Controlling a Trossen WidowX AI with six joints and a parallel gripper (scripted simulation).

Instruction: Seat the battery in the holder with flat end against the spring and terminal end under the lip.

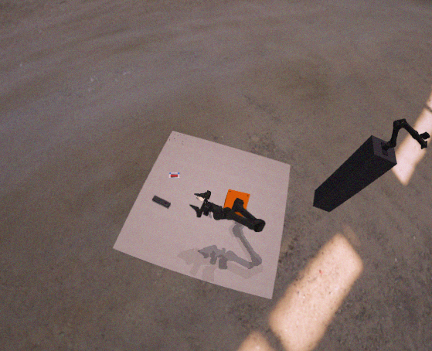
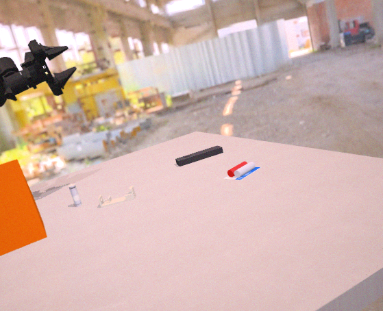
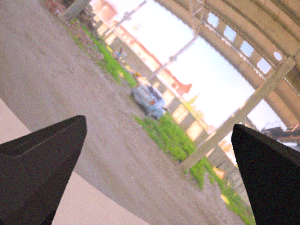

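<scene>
Right now my gripper tip is 39 cm above the battery, 12 cm past it and 11 cm to the left of it. The rest, counted from my gripper tip: black bar 41 cm below, 31 cm ahead, 5 cm to the right.
</scene>
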